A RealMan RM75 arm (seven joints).
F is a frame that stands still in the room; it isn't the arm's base.
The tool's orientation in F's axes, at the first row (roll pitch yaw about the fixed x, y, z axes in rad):
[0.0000, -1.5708, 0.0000]
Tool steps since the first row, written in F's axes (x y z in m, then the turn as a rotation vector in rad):
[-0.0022, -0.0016, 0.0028, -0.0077, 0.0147, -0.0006]
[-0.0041, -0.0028, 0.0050, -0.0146, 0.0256, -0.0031]
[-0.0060, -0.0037, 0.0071, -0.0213, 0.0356, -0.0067]
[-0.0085, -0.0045, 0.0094, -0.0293, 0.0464, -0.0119]
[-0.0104, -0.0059, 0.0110, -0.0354, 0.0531, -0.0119]
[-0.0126, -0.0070, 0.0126, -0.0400, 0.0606, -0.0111]
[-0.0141, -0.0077, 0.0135, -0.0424, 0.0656, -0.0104]
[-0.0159, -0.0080, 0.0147, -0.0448, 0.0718, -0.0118]
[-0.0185, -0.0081, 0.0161, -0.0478, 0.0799, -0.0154]
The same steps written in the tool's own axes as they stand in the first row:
[0.0028, -0.0016, 0.0022, -0.0006, 0.0147, 0.0077]
[0.0050, -0.0028, 0.0041, -0.0031, 0.0256, 0.0146]
[0.0071, -0.0037, 0.0060, -0.0067, 0.0356, 0.0213]
[0.0094, -0.0045, 0.0085, -0.0119, 0.0464, 0.0293]
[0.0110, -0.0059, 0.0104, -0.0119, 0.0531, 0.0354]
[0.0126, -0.0070, 0.0126, -0.0111, 0.0606, 0.0400]
[0.0135, -0.0077, 0.0141, -0.0104, 0.0656, 0.0424]
[0.0147, -0.0080, 0.0159, -0.0118, 0.0718, 0.0448]
[0.0161, -0.0081, 0.0185, -0.0154, 0.0799, 0.0478]

